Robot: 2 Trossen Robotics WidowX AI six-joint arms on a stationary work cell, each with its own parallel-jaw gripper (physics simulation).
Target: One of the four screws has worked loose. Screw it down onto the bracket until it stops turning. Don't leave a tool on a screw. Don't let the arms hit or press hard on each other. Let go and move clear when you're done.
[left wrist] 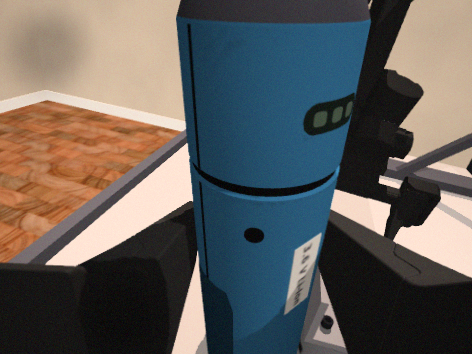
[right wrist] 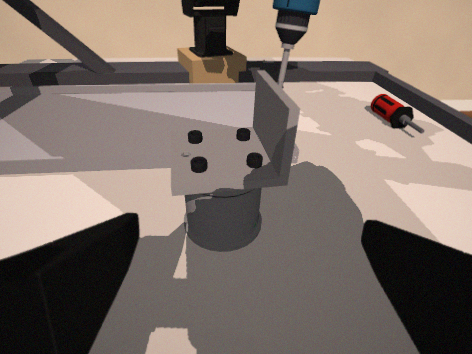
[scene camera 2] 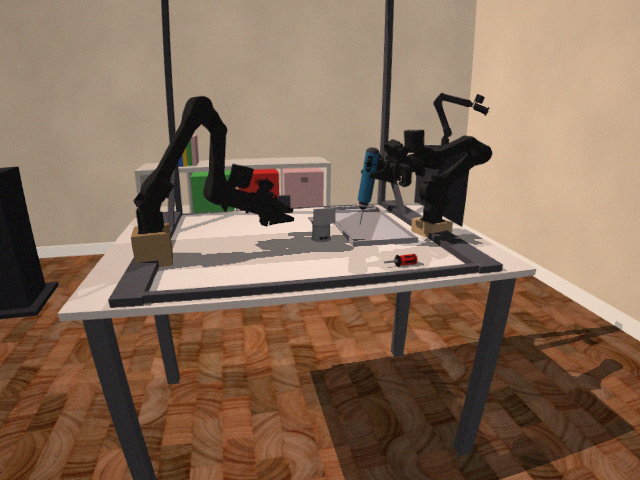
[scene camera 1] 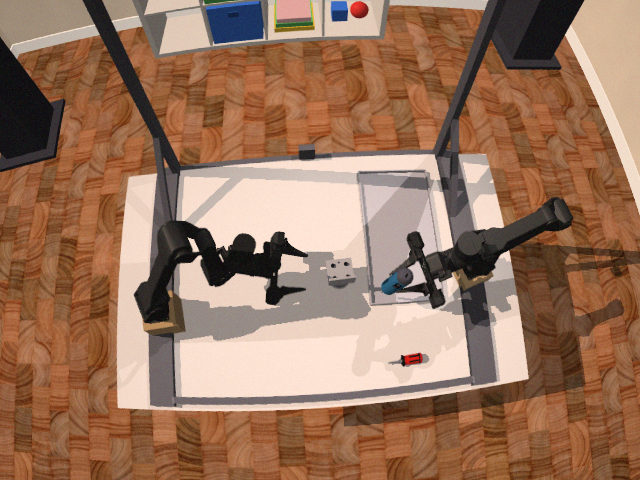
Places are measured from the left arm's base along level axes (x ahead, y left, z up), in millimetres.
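Where they show: left gripper, between the fingertips: [left wrist: 256, 215] [scene camera 2: 365, 174] [scene camera 1: 392, 283]; right gripper, between the fingertips: [right wrist: 252, 227] [scene camera 2: 293, 215] [scene camera 1: 306, 272]; left arm's base, origin of its link: [right wrist: 210, 52] [scene camera 2: 432, 220] [scene camera 1: 473, 266]; right arm's base, origin of its link: [scene camera 2: 150, 229] [scene camera 1: 157, 310].
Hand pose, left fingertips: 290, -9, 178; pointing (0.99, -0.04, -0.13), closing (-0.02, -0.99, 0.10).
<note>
Each offset is from my left fingertips to the top centre of the thing, as dx, dy, dz.
The grey L-shaped bracket [scene camera 1: 333, 274] [scene camera 2: 324, 215] [right wrist: 220, 150] sits on a round grey post {+81, -115, -159} [scene camera 2: 321, 234] [right wrist: 222, 222]. Four black screw heads show on its plate in the right wrist view; I cannot tell which is loose. My left gripper [scene camera 1: 397, 281] [scene camera 2: 373, 173] [left wrist: 256, 215] is shut on the blue electric screwdriver {-9, -5, +77} [scene camera 1: 393, 284] [scene camera 2: 367, 178] [left wrist: 265, 125] [right wrist: 297, 5], held nearly upright, bit down, above the tray and apart from the bracket. My right gripper [scene camera 1: 306, 272] [scene camera 2: 289, 215] [right wrist: 252, 227] is open and empty, left of the bracket in scene camera 1.
A red hand screwdriver {-1, +176, -194} [scene camera 1: 412, 359] [scene camera 2: 407, 259] [right wrist: 387, 108] lies on the table near the front frame bar. A shallow grey tray {-138, -175, -207} [scene camera 1: 364, 232] [scene camera 2: 382, 240] lies right of the bracket in scene camera 1. Dark frame posts [scene camera 1: 126, 77] [scene camera 2: 386, 103] rise at the table's back corners.
</note>
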